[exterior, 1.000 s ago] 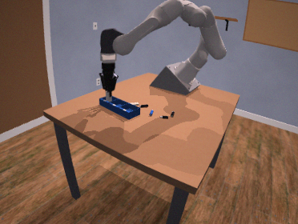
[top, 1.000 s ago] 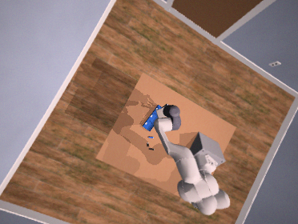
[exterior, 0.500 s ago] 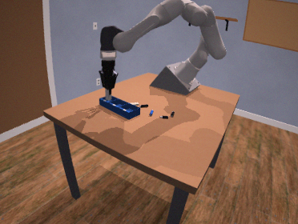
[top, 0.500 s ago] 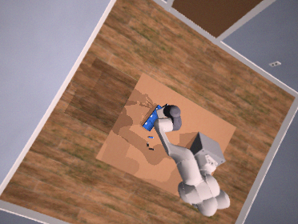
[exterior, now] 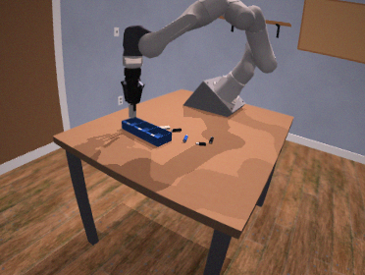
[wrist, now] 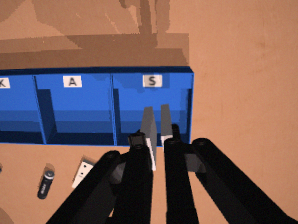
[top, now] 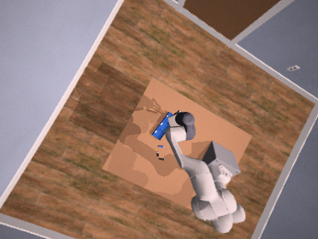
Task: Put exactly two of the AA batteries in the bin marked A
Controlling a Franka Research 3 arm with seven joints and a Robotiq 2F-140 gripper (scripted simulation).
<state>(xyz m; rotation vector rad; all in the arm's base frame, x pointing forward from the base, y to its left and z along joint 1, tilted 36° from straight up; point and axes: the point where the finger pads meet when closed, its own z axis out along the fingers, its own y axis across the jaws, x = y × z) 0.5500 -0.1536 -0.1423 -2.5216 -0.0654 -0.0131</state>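
Now: hand 10 mm short of the blue bin, 90 mm to the right of it and 70 mm above it. Also, from my hand: blue AA battery 60 mm behind, 260 mm to the left, 80 mm below; then white domino 100 mm behind, 110 mm to the left, 90 mm below; then dark AA battery 110 mm behind, 180 mm to the left, 80 mm below.
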